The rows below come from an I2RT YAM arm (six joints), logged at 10 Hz.
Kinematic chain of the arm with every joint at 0, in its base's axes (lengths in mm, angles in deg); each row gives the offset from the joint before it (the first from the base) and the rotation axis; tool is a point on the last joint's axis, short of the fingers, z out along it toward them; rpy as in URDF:
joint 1: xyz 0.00 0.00 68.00 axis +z
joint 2: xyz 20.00 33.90 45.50 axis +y
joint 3: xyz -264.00 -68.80 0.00 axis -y
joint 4: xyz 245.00 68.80 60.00 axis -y
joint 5: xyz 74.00 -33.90 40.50 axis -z
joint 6: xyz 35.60 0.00 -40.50 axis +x
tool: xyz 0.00 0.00 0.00 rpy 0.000 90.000 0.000
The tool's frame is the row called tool.
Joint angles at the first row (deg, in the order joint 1, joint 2, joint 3, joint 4, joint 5, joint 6):
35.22, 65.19, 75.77, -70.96, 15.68, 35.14
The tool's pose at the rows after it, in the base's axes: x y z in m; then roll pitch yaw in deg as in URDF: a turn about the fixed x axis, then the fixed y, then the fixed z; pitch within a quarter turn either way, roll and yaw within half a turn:
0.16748 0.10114 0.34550 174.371 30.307 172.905
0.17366 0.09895 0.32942 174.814 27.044 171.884
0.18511 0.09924 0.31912 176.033 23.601 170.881
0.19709 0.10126 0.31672 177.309 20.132 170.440
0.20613 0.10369 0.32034 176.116 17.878 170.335
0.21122 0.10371 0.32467 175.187 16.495 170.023
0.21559 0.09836 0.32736 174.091 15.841 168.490
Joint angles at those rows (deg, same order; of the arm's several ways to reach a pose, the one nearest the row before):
33.78, 65.25, 72.05, -69.47, 14.74, 35.75
31.94, 66.15, 69.30, -68.62, 12.84, 36.01
30.13, 69.10, 69.23, -69.01, 11.49, 36.27
28.82, 72.86, 71.66, -71.13, 10.17, 36.32
27.88, 75.40, 74.48, -72.42, 7.64, 35.81
27.05, 76.79, 76.62, -73.69, 5.93, 35.48
25.21, 77.23, 77.58, -74.08, 4.58, 35.24

